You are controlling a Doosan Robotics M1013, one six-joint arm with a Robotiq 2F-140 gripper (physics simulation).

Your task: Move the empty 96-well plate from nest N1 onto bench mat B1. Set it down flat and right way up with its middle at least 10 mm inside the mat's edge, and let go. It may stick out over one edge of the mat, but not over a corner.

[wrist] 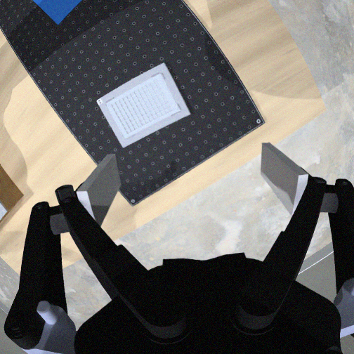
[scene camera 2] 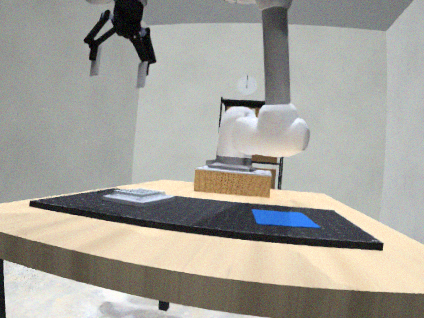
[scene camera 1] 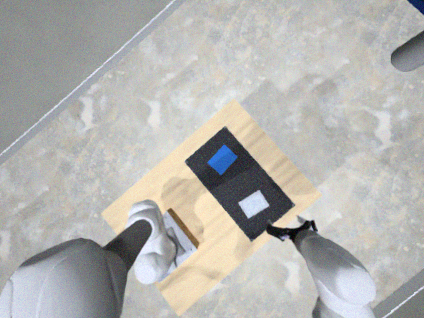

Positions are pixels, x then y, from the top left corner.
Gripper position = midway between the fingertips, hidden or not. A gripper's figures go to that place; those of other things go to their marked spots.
Scene:
The gripper [wrist: 189, 163] is 0.20 m from the lens. A white 96-well plate [wrist: 148, 102] is 0.46 m from the lens.

